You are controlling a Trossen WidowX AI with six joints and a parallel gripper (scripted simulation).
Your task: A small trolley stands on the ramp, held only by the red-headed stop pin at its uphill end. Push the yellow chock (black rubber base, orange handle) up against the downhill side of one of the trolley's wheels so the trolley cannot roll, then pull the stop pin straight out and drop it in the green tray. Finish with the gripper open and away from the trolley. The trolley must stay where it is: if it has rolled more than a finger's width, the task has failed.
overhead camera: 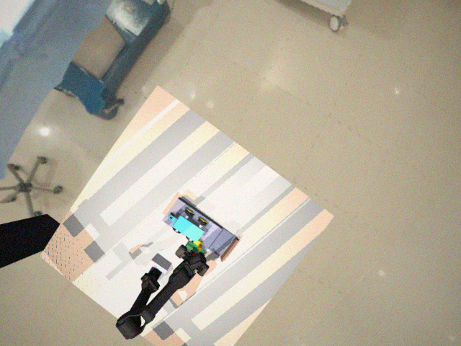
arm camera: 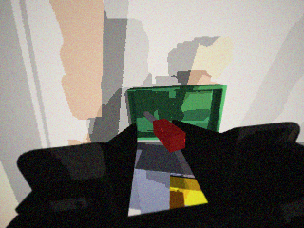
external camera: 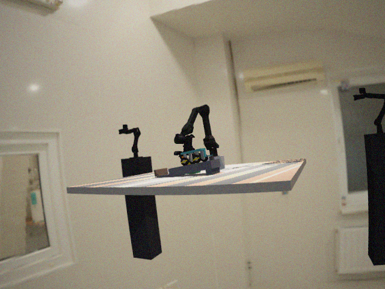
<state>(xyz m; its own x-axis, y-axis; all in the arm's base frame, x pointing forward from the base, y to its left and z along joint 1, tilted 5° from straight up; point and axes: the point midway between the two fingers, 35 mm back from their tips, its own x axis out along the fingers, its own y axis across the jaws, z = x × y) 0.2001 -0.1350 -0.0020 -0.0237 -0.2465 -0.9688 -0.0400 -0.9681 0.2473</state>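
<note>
The green tray lies 60 mm below my gripper tip and 30 mm to the left of it. The rest, counted from my gripper tip: yellow chock: 70 mm ahead, 40 mm to the left, 30 mm above; grey ramp: 140 mm ahead, 120 mm to the left; red-headed stop pin: right at my gripper tip.
</note>
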